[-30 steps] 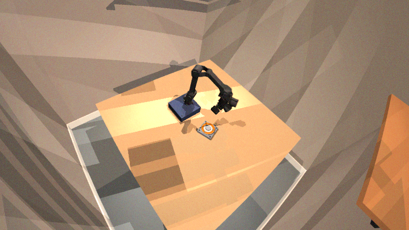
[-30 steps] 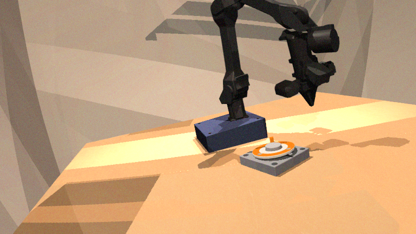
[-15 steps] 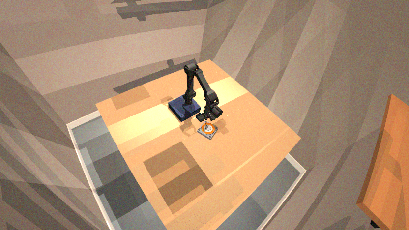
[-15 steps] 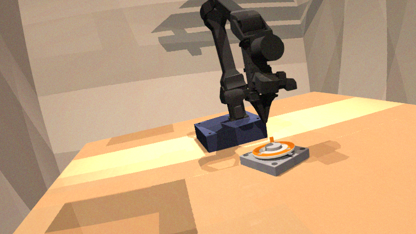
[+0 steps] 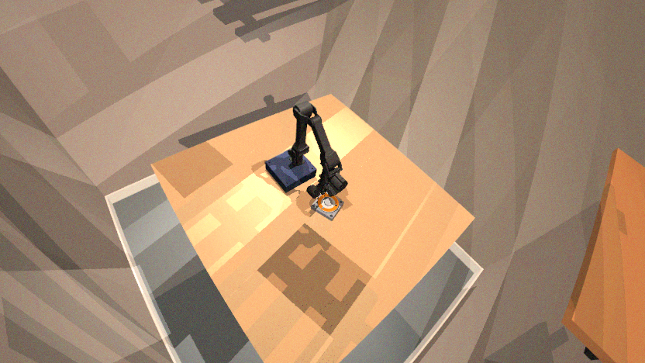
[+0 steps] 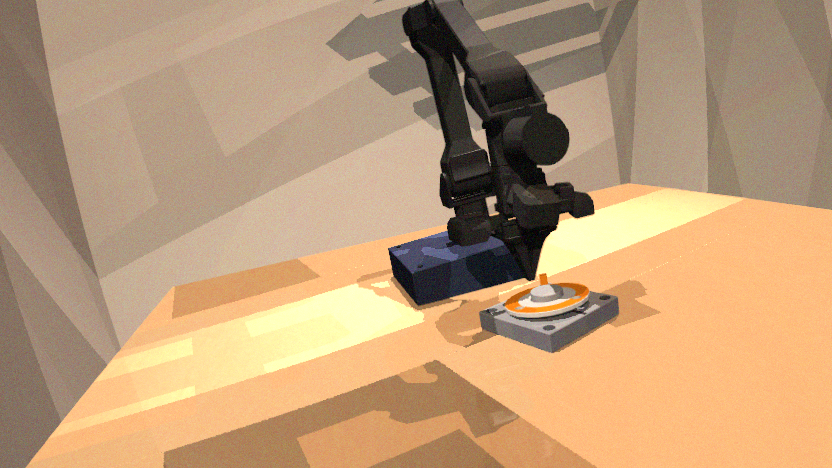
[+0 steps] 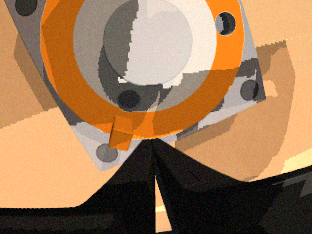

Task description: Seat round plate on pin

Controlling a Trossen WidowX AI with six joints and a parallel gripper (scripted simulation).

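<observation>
My gripper tip is 3 cm short of the round plate, 1 cm to the right of it and 1 cm above it. From my gripper tip the other things lie so: grey square base 5 cm ahead, 1 cm to the left, 2 cm below.
</observation>
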